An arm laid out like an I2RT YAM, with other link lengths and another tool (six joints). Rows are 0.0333 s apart.
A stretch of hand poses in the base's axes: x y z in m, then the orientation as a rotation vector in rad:
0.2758, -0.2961, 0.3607, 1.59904, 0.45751, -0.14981
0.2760, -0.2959, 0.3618, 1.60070, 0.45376, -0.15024
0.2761, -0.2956, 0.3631, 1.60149, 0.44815, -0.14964
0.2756, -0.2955, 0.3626, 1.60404, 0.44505, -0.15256
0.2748, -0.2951, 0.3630, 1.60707, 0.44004, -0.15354
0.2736, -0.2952, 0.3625, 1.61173, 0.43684, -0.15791
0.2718, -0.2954, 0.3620, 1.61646, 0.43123, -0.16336
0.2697, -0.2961, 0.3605, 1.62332, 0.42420, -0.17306
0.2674, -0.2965, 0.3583, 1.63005, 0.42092, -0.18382
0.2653, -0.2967, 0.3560, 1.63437, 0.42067, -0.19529
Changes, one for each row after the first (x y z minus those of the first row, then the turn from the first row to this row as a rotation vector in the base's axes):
0.0002, 0.0002, 0.0011, 0.00092, -0.00199, -0.00294
0.0003, 0.0005, 0.0024, 0.00086, -0.00585, -0.00623
-0.0002, 0.0006, 0.0019, 0.00240, -0.00580, -0.01045
-0.0010, 0.0010, 0.0023, 0.00438, -0.00816, -0.01479
-0.0022, 0.0009, 0.0018, 0.00774, -0.00713, -0.02039
-0.0040, 0.0007, 0.0013, 0.01065, -0.00691, -0.02813
-0.0061, 0.0000, -0.0002, 0.01481, -0.00475, -0.03974
-0.0084, -0.0004, -0.0024, 0.01933, 0.00043, -0.04961
-0.0105, -0.0006, -0.0047, 0.02191, 0.00783, -0.05751

